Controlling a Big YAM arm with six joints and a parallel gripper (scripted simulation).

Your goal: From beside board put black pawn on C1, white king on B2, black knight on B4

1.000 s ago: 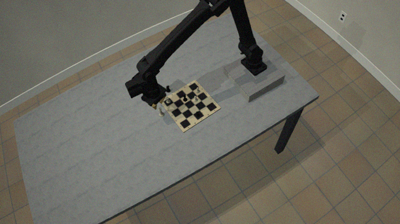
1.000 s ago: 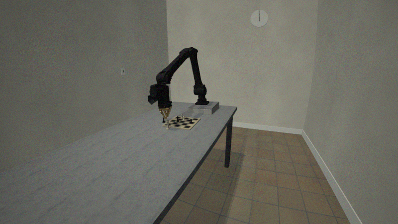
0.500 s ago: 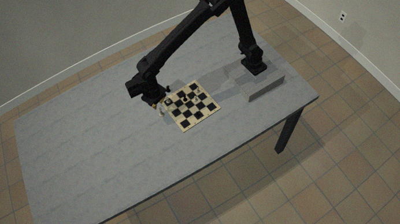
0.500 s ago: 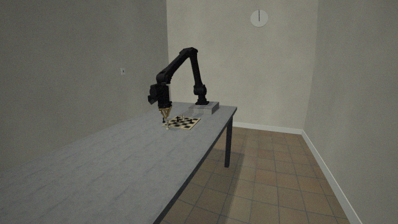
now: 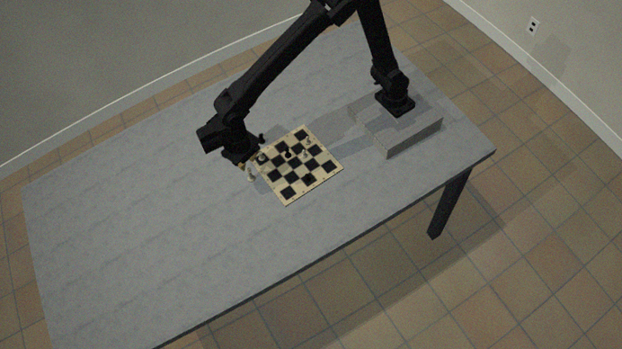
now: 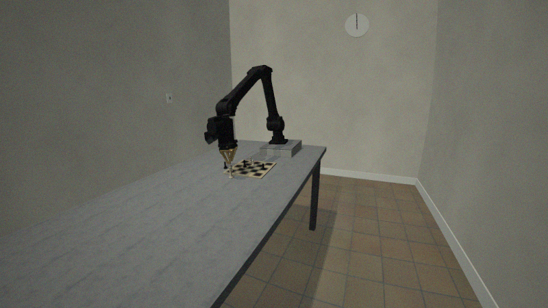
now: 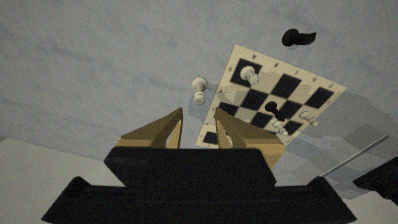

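My gripper is now 60 mm above the white king. From my hand the other things lie so: chessboard (140 mm behind, 80 mm below, 30 mm to the left); black pawn (140 mm behind, 110 mm to the left, 70 mm below); black chess piece (140 mm behind, 60 mm below).
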